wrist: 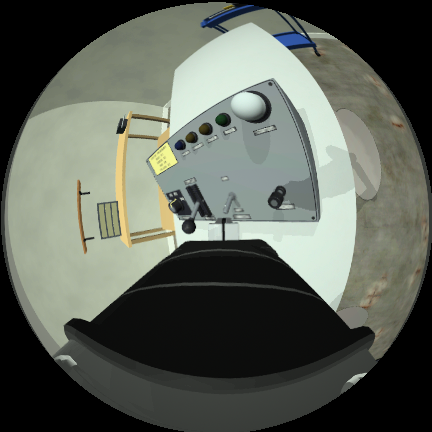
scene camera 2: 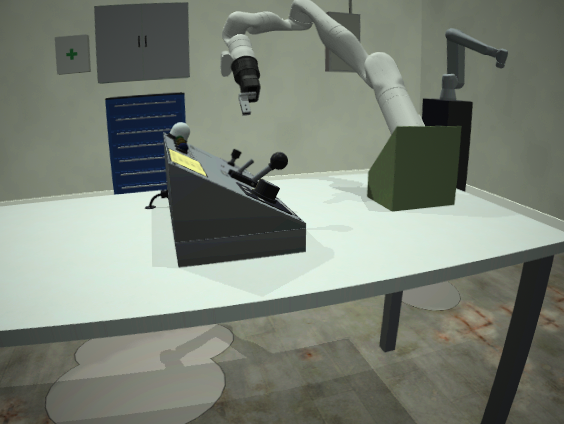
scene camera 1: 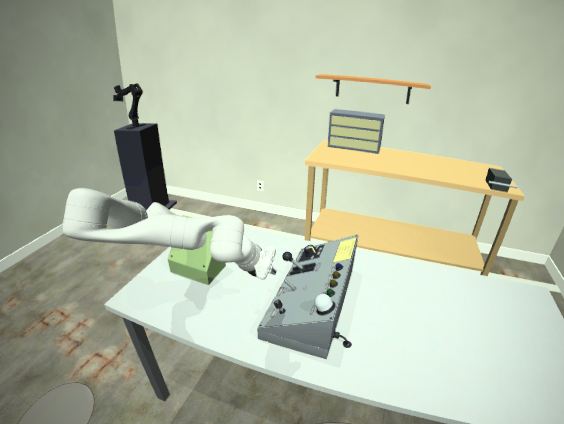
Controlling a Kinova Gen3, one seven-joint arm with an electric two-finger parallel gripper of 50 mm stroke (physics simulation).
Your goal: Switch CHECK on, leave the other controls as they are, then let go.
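The grey control console stands on the table. Its small bare metal toggle lever, in the middle of the lower panel, appears to lean toward the panel's low edge, the arm's side. The labels around it are too blurred to read, so CHECK cannot be read. My gripper is shut and empty. In scene camera 2 it hangs well above the panel, touching no control; in scene camera 1 the arm's wrist mostly hides it.
A black ball-ended lever and a rotary knob are on one side of the toggle. A black-capped control is on the other. A white dome and coloured lamps line the high edge.
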